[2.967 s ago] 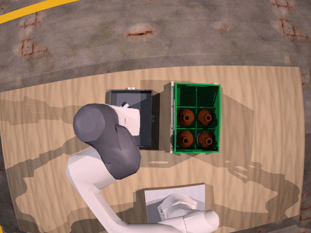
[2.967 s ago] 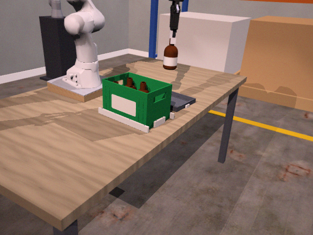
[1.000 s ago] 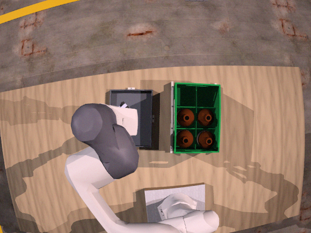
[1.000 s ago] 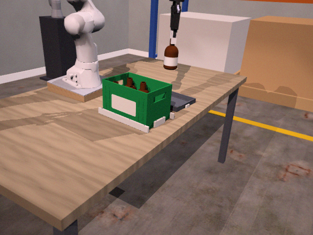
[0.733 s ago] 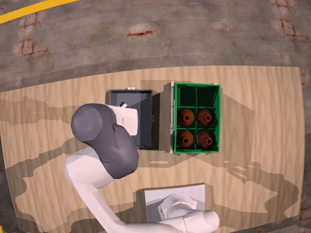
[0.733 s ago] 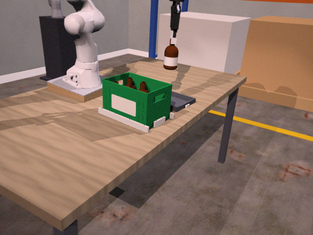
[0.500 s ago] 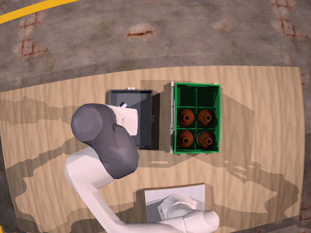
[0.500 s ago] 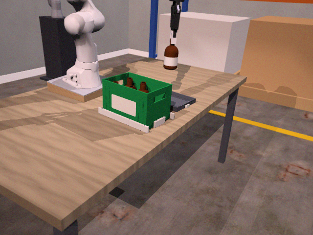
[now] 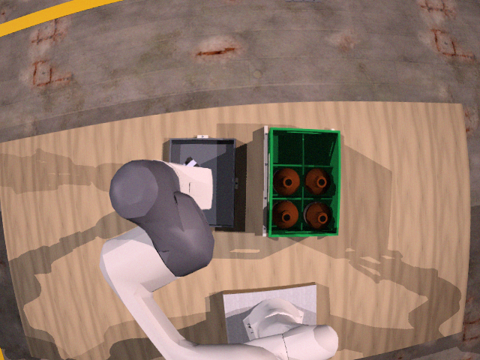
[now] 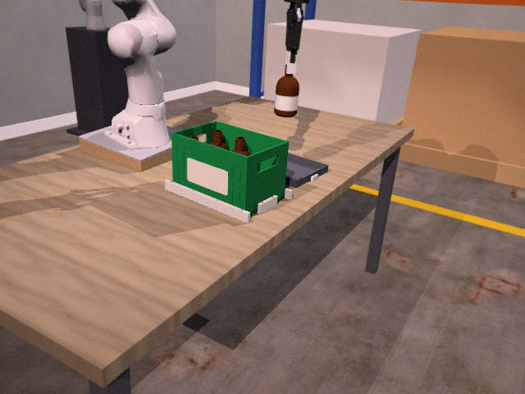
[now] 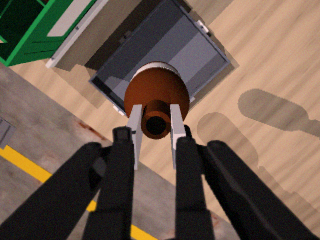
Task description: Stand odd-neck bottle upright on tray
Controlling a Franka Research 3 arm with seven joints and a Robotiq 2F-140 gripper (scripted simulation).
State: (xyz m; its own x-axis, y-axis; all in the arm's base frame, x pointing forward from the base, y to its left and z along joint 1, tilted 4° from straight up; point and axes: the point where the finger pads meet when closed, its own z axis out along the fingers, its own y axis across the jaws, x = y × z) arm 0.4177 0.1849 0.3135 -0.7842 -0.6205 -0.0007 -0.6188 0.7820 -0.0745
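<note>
Now: hand 9 cm above the brown bottle. Round my hand: dark grey tray (34 cm below); green crate (28 cm to the right, 27 cm below, 3 cm behind).
</note>
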